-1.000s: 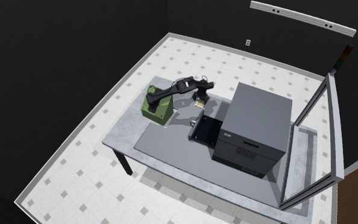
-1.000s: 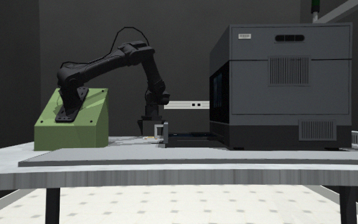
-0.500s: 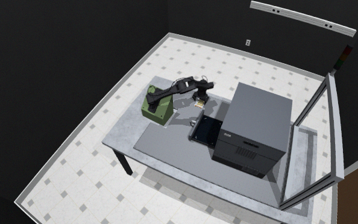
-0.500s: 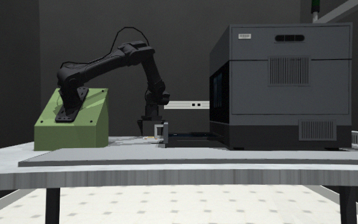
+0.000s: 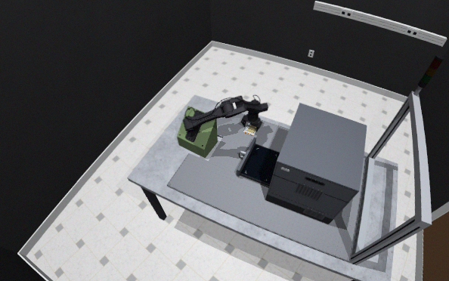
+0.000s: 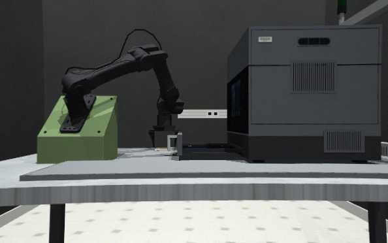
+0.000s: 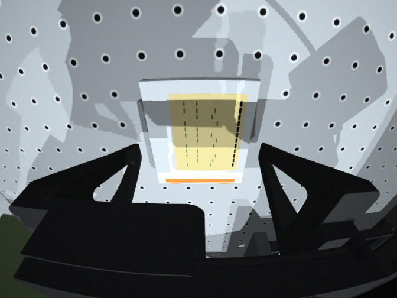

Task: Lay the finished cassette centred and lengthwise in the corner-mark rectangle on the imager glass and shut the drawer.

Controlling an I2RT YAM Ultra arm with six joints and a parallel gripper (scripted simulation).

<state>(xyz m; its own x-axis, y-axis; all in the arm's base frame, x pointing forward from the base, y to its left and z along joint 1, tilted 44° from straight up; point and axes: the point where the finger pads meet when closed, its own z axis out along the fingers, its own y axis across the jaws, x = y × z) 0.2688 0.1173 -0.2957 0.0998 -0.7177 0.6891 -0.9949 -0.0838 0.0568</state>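
My hand is 20 mm above the cassette. From my hand the other things lie so: imager drawer: 240 mm to the right, 210 mm ahead, 30 mm above.
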